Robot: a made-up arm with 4 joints. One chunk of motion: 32 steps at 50 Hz.
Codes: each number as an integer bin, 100 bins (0 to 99) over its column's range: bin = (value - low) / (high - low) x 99, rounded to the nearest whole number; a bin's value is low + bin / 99 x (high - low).
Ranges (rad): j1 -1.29..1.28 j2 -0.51..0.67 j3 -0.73..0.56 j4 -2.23..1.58
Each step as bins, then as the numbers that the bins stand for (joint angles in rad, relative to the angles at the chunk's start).
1 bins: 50 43 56 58
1 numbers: 0.0080 0.0025 -0.0003 0.0021
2 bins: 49 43 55 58
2 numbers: -0.0180 0.0025 -0.0133 0.0021
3 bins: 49 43 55 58
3 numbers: -0.0180 0.0025 -0.0133 0.0021
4 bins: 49 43 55 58
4 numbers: -0.0180 0.0025 -0.0133 0.0021
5 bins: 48 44 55 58
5 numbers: -0.0439 0.0144 -0.0133 0.0021
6 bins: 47 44 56 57
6 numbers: -0.0699 0.0144 -0.0003 -0.0364
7 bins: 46 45 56 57
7 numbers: -0.0959 0.0264 -0.0003 -0.0364
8 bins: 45 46 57 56
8 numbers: -0.1218 0.0383 0.0127 -0.0748
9 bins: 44 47 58 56
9 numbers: -0.1478 0.0502 0.0258 -0.0748
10 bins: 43 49 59 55
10 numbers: -0.1737 0.0740 0.0388 -0.1133
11 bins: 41 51 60 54
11 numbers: -0.2257 0.0979 0.0518 -0.1518
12 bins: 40 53 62 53
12 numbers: -0.2516 0.1217 0.0779 -0.1903
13 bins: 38 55 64 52
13 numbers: -0.3035 0.1456 0.1039 -0.2288
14 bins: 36 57 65 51
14 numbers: -0.3555 0.1694 0.1170 -0.2673
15 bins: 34 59 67 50
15 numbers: -0.4074 0.1932 0.1430 -0.3058
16 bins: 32 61 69 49
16 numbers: -0.4593 0.2171 0.1691 -0.3442
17 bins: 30 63 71 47
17 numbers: -0.5112 0.2409 0.1952 -0.4212
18 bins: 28 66 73 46
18 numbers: -0.5631 0.2767 0.2212 -0.4597
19 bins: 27 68 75 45
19 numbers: -0.5891 0.3005 0.2473 -0.4982
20 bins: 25 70 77 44
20 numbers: -0.6410 0.3243 0.2733 -0.5367
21 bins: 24 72 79 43
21 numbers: -0.6670 0.3482 0.2994 -0.5752
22 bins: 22 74 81 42
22 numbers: -0.7189 0.3720 0.3255 -0.6136
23 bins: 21 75 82 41
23 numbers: -0.7448 0.3839 0.3385 -0.6521
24 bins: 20 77 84 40
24 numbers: -0.7708 0.4078 0.3645 -0.6906
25 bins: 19 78 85 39
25 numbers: -0.7968 0.4197 0.3776 -0.7291
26 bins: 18 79 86 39
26 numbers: -0.8227 0.4316 0.3906 -0.7291
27 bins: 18 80 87 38
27 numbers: -0.8227 0.4435 0.4036 -0.7676
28 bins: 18 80 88 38
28 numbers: -0.8227 0.4435 0.4167 -0.7676
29 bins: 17 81 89 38
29 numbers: -0.8487 0.4555 0.4297 -0.7676
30 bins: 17 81 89 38
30 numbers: -0.8487 0.4555 0.4297 -0.7676
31 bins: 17 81 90 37
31 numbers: -0.8487 0.4555 0.4427 -0.8061
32 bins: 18 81 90 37
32 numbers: -0.8227 0.4555 0.4427 -0.8061
